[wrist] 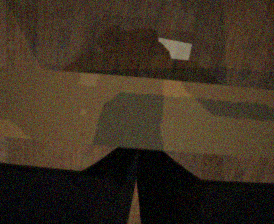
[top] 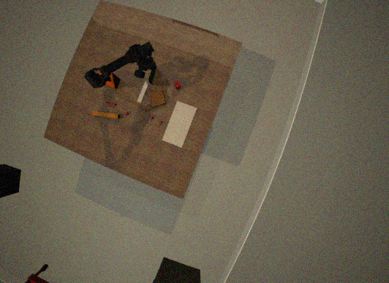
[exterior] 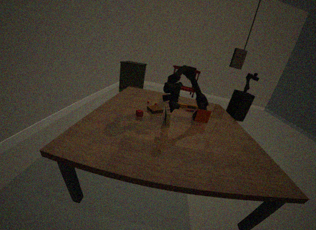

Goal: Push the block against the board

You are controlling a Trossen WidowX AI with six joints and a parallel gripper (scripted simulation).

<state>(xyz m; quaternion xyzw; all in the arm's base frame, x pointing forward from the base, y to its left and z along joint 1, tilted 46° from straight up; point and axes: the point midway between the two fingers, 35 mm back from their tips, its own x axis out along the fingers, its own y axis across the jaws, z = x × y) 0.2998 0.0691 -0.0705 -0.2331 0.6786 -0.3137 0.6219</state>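
Now: gripper tip 3 cm above the pale board and 2 cm short of it. Also, from my gripper tip: orange stick (37 cm to the right, 28 cm behind, 7 cm below); then red cube (22 cm ahead, 6 cm below, 5 cm to the right); then brown square block (18 cm to the right, 10 cm ahead, 7 cm below).
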